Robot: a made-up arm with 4 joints.
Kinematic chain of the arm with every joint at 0, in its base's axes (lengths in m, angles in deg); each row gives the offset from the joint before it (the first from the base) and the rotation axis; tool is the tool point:
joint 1: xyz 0 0 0.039 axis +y
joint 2: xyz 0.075 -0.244 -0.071 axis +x
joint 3: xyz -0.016 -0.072 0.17 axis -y
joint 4: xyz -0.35 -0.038 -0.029 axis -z
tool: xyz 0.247 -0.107 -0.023
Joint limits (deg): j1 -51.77..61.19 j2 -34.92..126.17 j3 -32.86..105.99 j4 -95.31..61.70
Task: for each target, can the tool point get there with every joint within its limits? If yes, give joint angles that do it. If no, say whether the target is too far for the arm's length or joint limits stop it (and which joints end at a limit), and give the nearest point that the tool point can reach.
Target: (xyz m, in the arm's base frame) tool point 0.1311 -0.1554 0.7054
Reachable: no: joint limits stop it (at a limit: joint 2, joint 3, joint 4) | nearest point 0.0896 -0.3802 0.4942 | short by 0.311 m
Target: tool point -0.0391 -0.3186 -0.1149
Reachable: yes | joints 35.68 88.39 57.22 -30.05
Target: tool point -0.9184 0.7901 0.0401
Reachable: no: too far | nearest point -0.3659 0.0429 0.0199 | short by 0.930 m
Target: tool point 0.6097 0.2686 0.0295
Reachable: no: joint limits stop it (at a limit: joint 1, joint 3, joint 4) | nearest point 0.3763 0.0672 -0.0040 | short by 0.310 m
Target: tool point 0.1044 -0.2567 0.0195
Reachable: yes | joints 1.86 49.24 87.22 -55.58
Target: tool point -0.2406 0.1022 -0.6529
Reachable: no: joint limits stop it (at a limit: joint 2, joint 4) | nearest point -0.1635 -0.0864 -0.4311 | short by 0.301 m
